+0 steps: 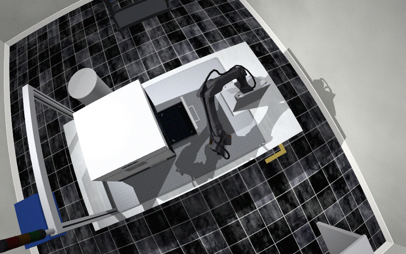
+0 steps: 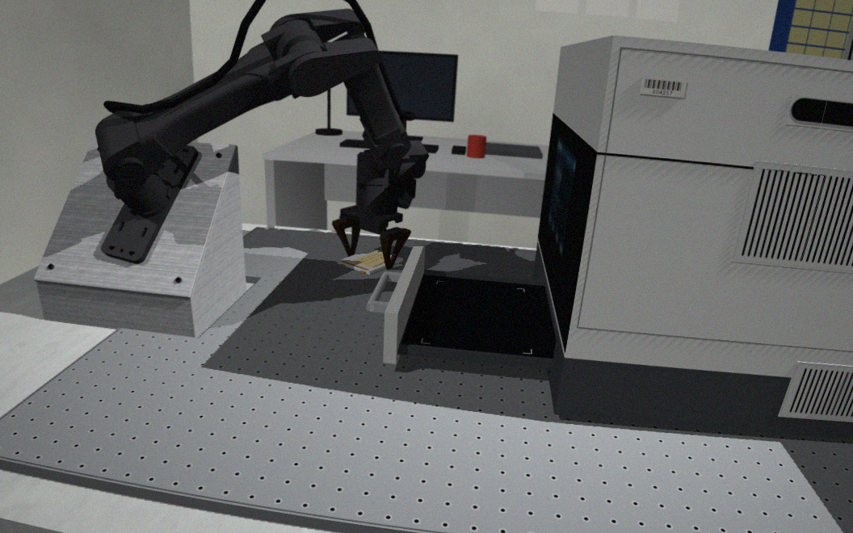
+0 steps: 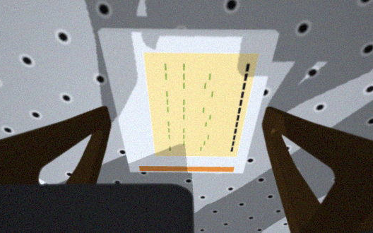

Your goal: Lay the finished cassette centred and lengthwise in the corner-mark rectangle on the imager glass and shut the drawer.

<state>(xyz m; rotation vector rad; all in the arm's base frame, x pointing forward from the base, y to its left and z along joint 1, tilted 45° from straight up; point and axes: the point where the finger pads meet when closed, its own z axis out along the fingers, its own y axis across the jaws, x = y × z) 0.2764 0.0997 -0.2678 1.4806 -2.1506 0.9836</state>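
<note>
Right now the finished cassette is right at my hand. From my hand the other things lie so: drawer: 240 mm ahead, 220 mm to the right, 30 mm above; then frame rail: 900 mm ahead, 140 mm to the right, 580 mm above.
</note>
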